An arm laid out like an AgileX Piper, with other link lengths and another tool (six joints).
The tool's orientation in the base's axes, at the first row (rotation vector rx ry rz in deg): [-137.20 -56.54 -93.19]
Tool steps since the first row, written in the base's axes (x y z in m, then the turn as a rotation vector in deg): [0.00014 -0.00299 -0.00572 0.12 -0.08 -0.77]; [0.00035 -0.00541 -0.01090 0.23 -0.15 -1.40]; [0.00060 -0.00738 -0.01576 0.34 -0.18 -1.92]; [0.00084 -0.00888 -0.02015 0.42 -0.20 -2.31]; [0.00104 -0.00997 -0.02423 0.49 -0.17 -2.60]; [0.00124 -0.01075 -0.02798 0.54 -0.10 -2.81]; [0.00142 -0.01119 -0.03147 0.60 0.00 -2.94]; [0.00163 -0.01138 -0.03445 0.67 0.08 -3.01]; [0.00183 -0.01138 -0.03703 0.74 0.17 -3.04]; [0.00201 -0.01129 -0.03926 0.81 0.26 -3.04]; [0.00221 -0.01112 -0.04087 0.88 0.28 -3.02]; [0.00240 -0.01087 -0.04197 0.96 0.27 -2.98]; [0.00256 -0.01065 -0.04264 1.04 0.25 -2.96]
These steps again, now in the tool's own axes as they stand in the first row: [-0.00625 0.00085 0.00136 -0.67 -0.08 0.40]; [-0.01176 0.00143 0.00278 -1.22 -0.14 0.73]; [-0.01678 0.00178 0.00428 -1.65 -0.20 1.03]; [-0.02119 0.00187 0.00576 -1.98 -0.25 1.25]; [-0.02515 0.00171 0.00724 -2.20 -0.32 1.45]; [-0.02868 0.00139 0.00870 -2.33 -0.40 1.61]; [-0.03183 0.00087 0.01017 -2.39 -0.49 1.75]; [-0.03443 0.00031 0.01155 -2.39 -0.53 1.87]; [-0.03660 -0.00030 0.01282 -2.36 -0.57 1.98]; [-0.03843 -0.00089 0.01397 -2.31 -0.60 2.07]; [-0.03969 -0.00136 0.01489 -2.26 -0.58 2.13]; [-0.04047 -0.00176 0.01562 -2.21 -0.51 2.17]; [-0.04091 -0.00203 0.01613 -2.19 -0.45 2.22]
